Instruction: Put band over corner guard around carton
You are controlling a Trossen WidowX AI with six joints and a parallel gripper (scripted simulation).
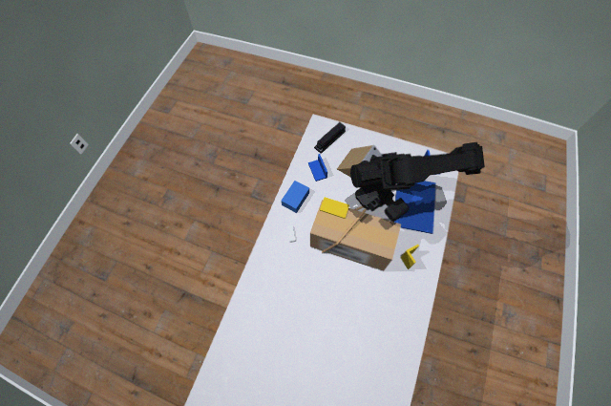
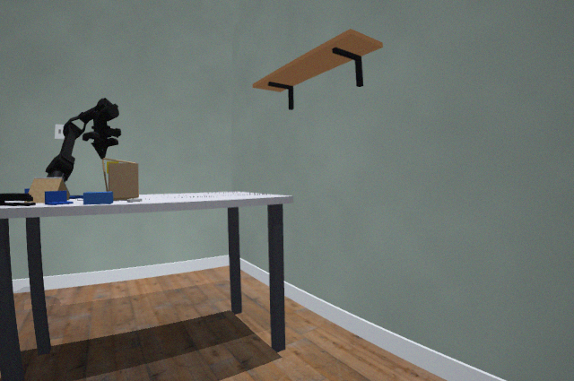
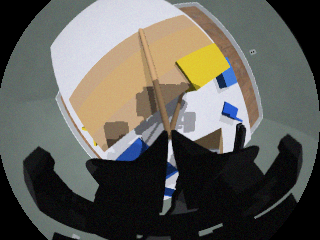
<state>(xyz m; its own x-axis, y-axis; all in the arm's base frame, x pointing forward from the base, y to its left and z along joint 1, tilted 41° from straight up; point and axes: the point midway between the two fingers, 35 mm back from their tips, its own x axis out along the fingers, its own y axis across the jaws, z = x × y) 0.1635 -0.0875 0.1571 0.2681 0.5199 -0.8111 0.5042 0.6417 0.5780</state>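
Now: the yellow corner guard 40 mm ahead of my hand, 100 mm to the right of it and 70 mm below it. From my hand the other things lie so: blue mat (140 mm behind, 140 mm to the left, 200 mm below); brown carton (90 mm ahead, 20 mm to the right, 130 mm below); blue block (10 mm ahead, 250 mm to the right, 190 mm below).
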